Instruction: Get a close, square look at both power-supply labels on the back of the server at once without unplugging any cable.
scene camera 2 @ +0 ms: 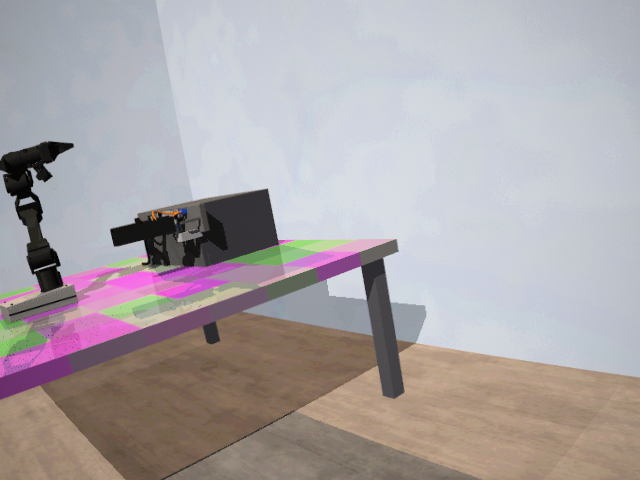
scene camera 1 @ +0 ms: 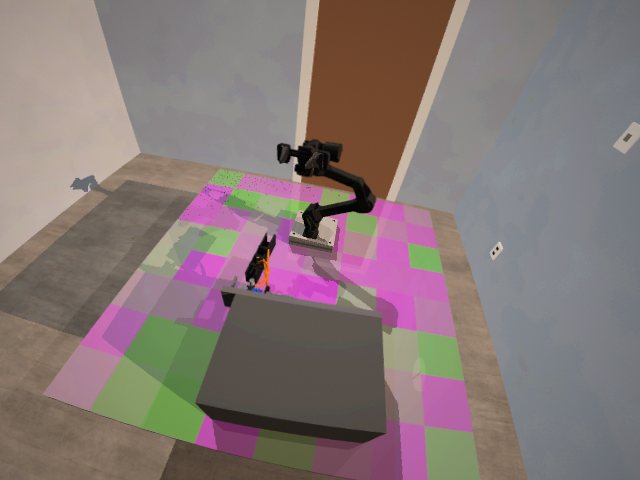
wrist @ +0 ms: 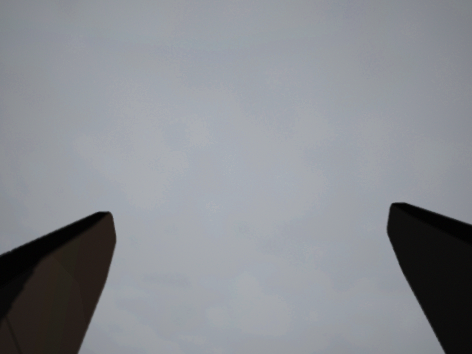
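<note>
The server is a dark grey box lying on the table, its cabled back on the side toward the arm's base. Orange cables run at one side of that back, along a black channel-like arm that sticks out from it. The power-supply labels cannot be made out in any view. My gripper is open and empty, raised high above the table, apart from the server and higher than it. The wrist view shows a blue-grey wall between the fingers.
The arm's pale base plate stands on the chequered pink and green table. Dark cables hang at the server's back in scene camera 2's view. Walls and a brown door stand behind the arm.
</note>
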